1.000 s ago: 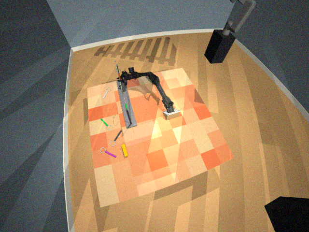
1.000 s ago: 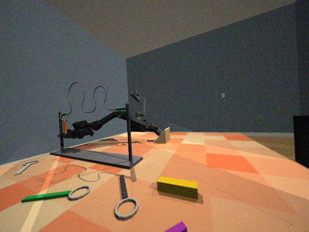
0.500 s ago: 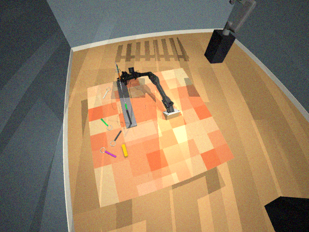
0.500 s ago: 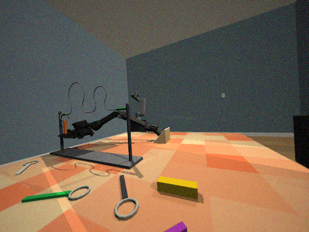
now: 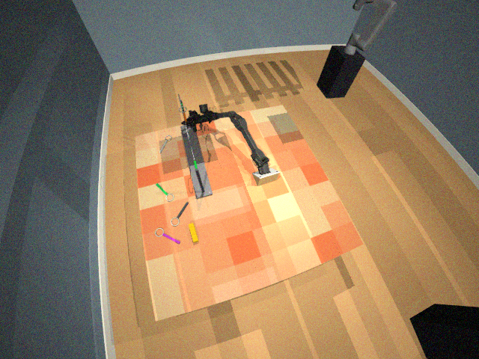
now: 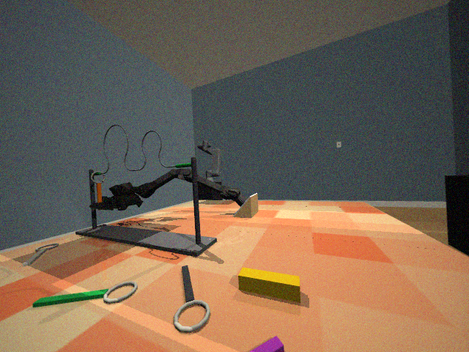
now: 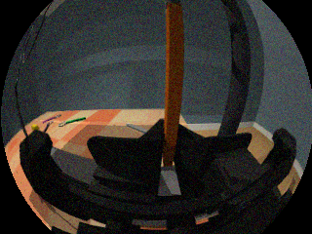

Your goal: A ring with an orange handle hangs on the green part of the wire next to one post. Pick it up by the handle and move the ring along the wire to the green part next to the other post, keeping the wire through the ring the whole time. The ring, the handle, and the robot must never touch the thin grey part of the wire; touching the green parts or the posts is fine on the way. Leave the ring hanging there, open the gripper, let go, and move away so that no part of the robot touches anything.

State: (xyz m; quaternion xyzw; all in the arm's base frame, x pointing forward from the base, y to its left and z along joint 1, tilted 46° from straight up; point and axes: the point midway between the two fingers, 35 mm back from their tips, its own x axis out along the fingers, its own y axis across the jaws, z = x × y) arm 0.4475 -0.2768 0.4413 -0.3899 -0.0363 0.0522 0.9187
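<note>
The ring with orange handle lies 40 mm behind my gripper tip and 80 mm above it. Round my gripper tip: yellow block 30 mm ahead, 780 mm to the left, 110 mm below.
</note>
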